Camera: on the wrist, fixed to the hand. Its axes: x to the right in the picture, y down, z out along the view.
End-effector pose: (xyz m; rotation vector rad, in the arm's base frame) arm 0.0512 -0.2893 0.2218 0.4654 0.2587 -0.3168
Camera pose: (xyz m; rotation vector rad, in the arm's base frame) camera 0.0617 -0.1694 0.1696 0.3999 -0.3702 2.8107
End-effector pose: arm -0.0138 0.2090 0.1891 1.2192 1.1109 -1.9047
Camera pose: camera 0.0978 0.2591 0.1419 1.1027 -0.9571 0.8037
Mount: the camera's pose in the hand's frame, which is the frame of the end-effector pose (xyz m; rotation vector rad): -0.0026 0.0845 -0.1003 0.0120 -0.3277 -3.1165
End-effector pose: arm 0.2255 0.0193 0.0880 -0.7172 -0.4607 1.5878
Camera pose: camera 0.2319 -0.0069 -0.0404 0.6147 -0.8416 -1.3102
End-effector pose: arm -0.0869 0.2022 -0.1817 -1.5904 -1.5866 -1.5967
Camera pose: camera -0.0566 0.0905 -0.1199 -1.1511 1.3504 0.3018
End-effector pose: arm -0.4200 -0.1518 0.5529 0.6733 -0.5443 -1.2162
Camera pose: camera -0.2944 -0.1147 0.5448 -0.4508 -0.5265 1.7885
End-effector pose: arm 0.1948 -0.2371 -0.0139 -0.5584 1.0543 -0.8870
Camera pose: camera 0.1324 -0.1876 -0.1181 1.3426 0.8544 1.8388
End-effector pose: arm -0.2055 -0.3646 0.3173 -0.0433 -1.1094 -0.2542
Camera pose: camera -0.0994 -0.2983 0.2779 -1.4563 0.3151 2.3677
